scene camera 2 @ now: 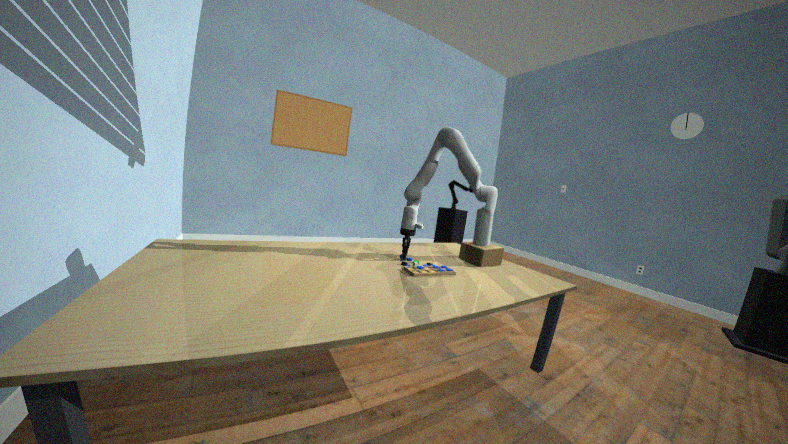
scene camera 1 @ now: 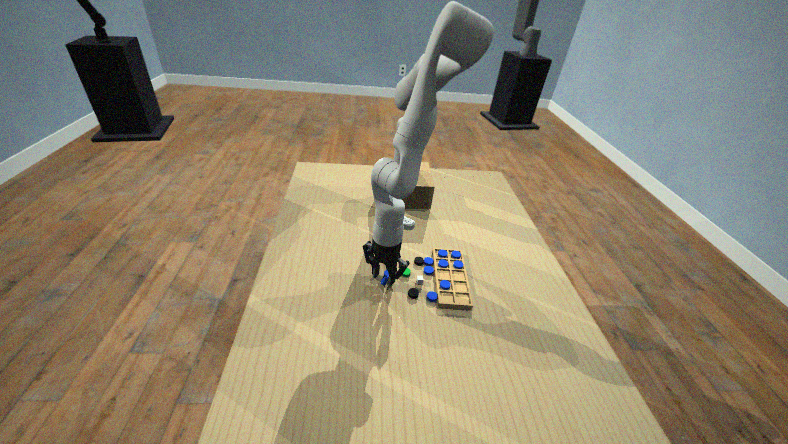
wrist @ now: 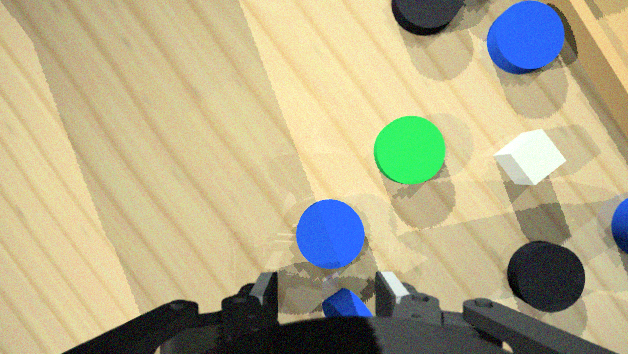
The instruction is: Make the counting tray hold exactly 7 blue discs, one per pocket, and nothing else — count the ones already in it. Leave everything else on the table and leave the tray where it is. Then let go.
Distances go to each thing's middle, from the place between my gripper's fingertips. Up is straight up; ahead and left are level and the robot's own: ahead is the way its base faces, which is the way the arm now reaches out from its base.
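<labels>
Starting with the green disc (wrist: 410, 150), my hand is 20 mm past it and 70 mm to the right of it. The wooden counting tray (scene camera 1: 458, 295) is 200 mm to the left of my hand, 20 mm ahead of it and 10 mm above it; the white cube (wrist: 531, 156) is 100 mm to the left of my hand, 20 mm ahead of it and 10 mm above it. Of the things named here, going by their middles, the wooden counting tray is the farthest from my hand.
</labels>
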